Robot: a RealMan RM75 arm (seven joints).
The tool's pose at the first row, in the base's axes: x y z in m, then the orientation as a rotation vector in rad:
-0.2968 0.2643 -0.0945 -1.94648 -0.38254 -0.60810
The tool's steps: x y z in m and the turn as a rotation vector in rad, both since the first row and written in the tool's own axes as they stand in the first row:
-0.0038 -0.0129 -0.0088 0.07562 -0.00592 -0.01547
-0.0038 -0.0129 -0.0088 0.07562 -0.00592 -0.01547
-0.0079 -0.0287 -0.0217 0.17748 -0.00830 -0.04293
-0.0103 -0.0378 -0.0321 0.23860 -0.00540 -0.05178
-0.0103 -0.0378 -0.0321 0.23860 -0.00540 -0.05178
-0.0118 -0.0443 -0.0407 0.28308 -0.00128 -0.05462
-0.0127 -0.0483 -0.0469 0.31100 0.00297 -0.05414
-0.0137 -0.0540 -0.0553 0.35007 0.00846 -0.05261
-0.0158 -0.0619 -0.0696 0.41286 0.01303 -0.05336
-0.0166 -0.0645 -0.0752 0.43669 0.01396 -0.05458
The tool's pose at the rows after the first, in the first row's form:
-0.3087 0.2619 -0.0840 -1.87506 -0.41889 -0.58982
-0.3087 0.2619 -0.0840 -1.87506 -0.41889 -0.58982
-0.3234 0.2572 -0.0700 -1.77557 -0.46881 -0.57416
-0.3326 0.2517 -0.0609 -1.71492 -0.48770 -0.56373
-0.3326 0.2517 -0.0609 -1.71492 -0.48770 -0.56373
-0.3393 0.2468 -0.0539 -1.67045 -0.49640 -0.55565
-0.3436 0.2429 -0.0492 -1.64223 -0.49859 -0.55068
-0.3494 0.2378 -0.0426 -1.60301 -0.50099 -0.54273
-0.3587 0.2283 -0.0329 -1.54106 -0.51003 -0.52795
-0.3621 0.2244 -0.0294 -1.51770 -0.51467 -0.52216

